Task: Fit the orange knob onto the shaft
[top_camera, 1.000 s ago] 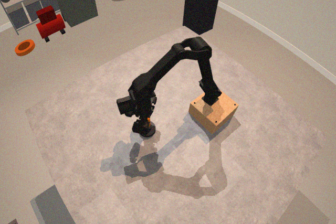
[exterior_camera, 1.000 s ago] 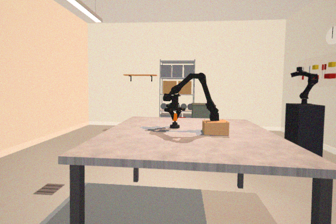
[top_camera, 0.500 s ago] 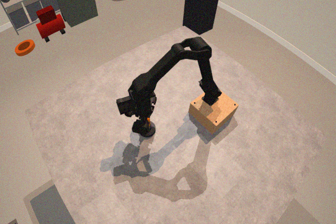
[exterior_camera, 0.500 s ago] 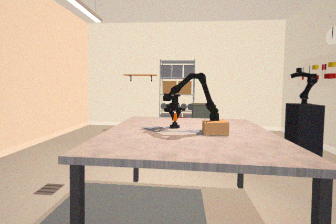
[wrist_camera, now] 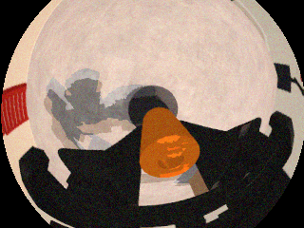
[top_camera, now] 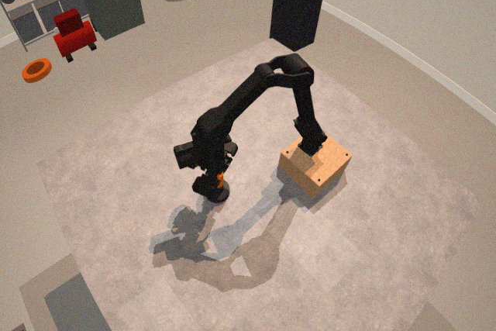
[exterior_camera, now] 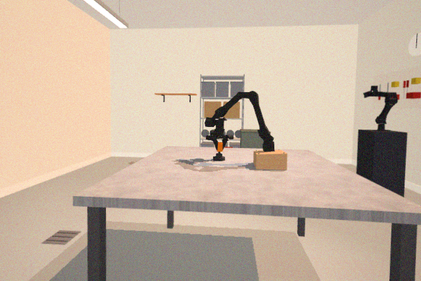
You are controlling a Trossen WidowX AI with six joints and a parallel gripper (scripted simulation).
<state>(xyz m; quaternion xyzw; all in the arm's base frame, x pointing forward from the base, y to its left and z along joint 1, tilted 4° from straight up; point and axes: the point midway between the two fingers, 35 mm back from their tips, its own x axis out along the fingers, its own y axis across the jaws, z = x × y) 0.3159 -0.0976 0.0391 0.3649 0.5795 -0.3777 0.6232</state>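
My gripper tip is 2 cm below the orange knob. Also, from my gripper tip: dark round pedestal (4 cm below).
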